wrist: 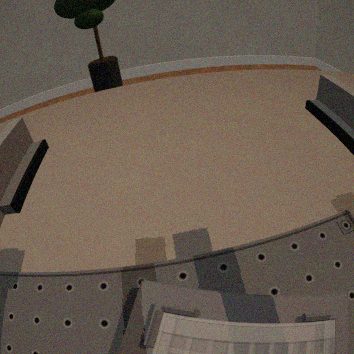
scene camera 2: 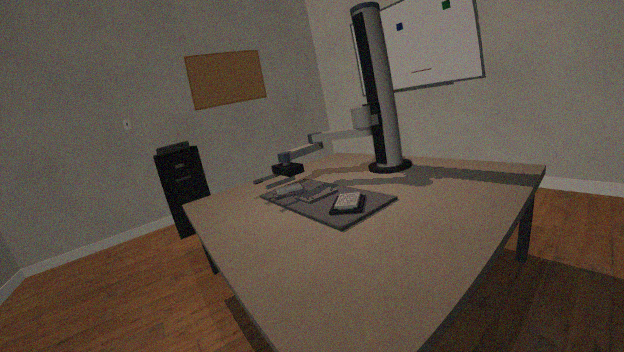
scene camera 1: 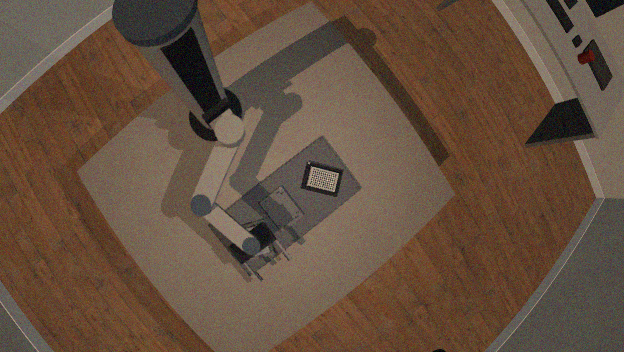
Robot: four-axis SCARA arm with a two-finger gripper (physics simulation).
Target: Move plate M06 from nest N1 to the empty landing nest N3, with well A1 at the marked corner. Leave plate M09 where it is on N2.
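My gripper [scene camera 1: 267,260] [scene camera 2: 273,180] [wrist: 179,99] is open, its fingers wide apart with nothing between them. It hangs above the board's far-left end. A clear plate [scene camera 2: 290,189] [wrist: 245,337] sits on a grey nest [wrist: 185,295], below the gripper; the arm and gripper body mostly hide it in scene camera 1. In the wrist view its near part is cut off by the bottom edge. A grey nest [scene camera 1: 287,202] [scene camera 2: 318,194] in the middle holds no plate. A white plate with dark wells [scene camera 1: 323,179] [scene camera 2: 348,200] sits in a black nest [scene camera 1: 305,175]. Labels are unreadable.
The nests stand on a dark perforated board [scene camera 1: 322,147] [scene camera 2: 372,200] [wrist: 54,305] on the table [scene camera 1: 400,175] [scene camera 2: 375,270] [wrist: 175,200]. The arm's column [scene camera 1: 185,60] [scene camera 2: 382,85] rises at the table's back. Arm shadows cross the board. A potted plant [wrist: 105,74] stands beyond the table.
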